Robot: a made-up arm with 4 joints.
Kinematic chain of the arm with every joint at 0, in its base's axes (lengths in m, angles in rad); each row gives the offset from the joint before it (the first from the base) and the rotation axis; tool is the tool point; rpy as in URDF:
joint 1: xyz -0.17 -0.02 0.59 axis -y
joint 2: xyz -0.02 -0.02 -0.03 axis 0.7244 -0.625 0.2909
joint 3: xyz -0.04 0 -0.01 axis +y
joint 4: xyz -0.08 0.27 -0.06 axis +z
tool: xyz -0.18 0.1 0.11 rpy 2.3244 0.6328 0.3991
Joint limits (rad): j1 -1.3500..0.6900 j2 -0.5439..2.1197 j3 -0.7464..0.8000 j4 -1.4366..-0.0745
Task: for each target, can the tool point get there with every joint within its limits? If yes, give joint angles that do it. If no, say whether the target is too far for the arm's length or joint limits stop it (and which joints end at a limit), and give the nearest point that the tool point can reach.
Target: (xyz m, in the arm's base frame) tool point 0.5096 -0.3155 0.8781
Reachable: no: too far | nearest point -0.0511 0.0993 1.0170 | short by 0.711 m
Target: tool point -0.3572 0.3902 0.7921
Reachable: yes | joints -1.0764 -0.1910 -0.2248 -0.3040
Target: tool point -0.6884 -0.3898 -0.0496
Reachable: no: too far | nearest point -0.4866 -0.1067 0.1994 | short by 0.428 m
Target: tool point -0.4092 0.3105 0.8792
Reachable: yes | joints -0.6873 1.0159 -0.5038 -0.7244
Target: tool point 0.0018 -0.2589 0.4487
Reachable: no: joint limits stop it (at a limit: joint 1, joint 2, joint 3, joint 4) | nearest point -0.4494 -0.1169 0.1863 | short by 0.541 m
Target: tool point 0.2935 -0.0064 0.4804
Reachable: no: joint limits stop it (at a limit: joint 1, joint 2, joint 3, joint 4) | nearest point -0.0329 0.3927 0.4590 | short by 0.516 m
